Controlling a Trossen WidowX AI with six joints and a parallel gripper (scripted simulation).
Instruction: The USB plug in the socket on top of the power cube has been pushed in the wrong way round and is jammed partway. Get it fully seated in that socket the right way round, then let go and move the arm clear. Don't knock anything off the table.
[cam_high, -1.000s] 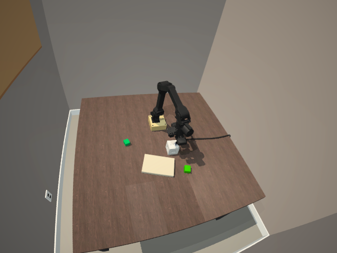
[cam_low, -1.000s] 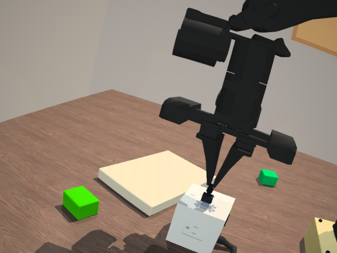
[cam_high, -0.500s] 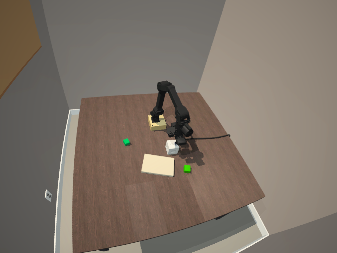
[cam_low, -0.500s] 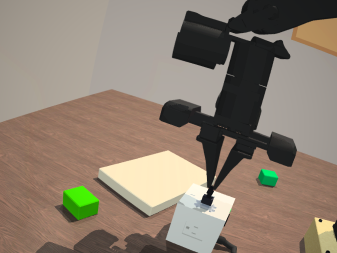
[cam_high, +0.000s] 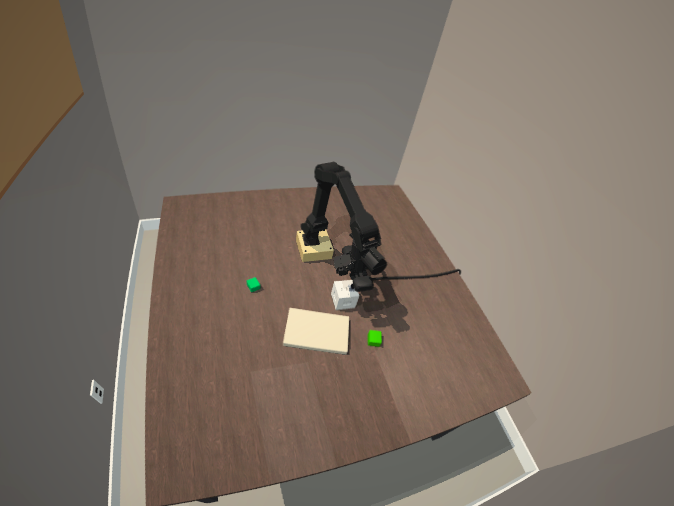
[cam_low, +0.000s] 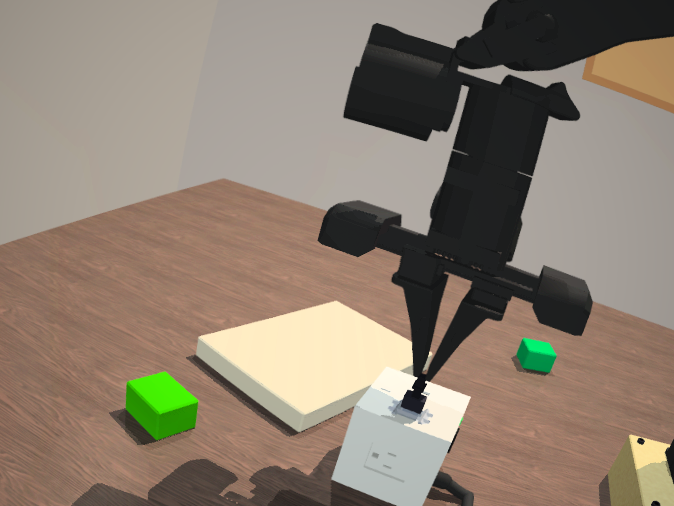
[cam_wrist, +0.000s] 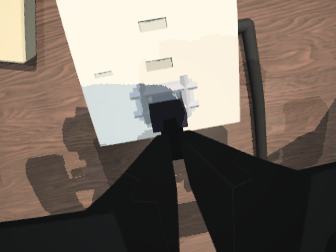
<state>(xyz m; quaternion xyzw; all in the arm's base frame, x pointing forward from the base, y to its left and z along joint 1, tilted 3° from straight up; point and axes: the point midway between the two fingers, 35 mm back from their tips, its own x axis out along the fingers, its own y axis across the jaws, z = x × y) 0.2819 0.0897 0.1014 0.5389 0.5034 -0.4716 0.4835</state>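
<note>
Right now my gripper tip is 20 mm above the black USB plug. Round my gripper tip: USB socket 40 mm below; then cream flat slab 150 mm to the right, 120 mm ahead, 100 mm below.
</note>
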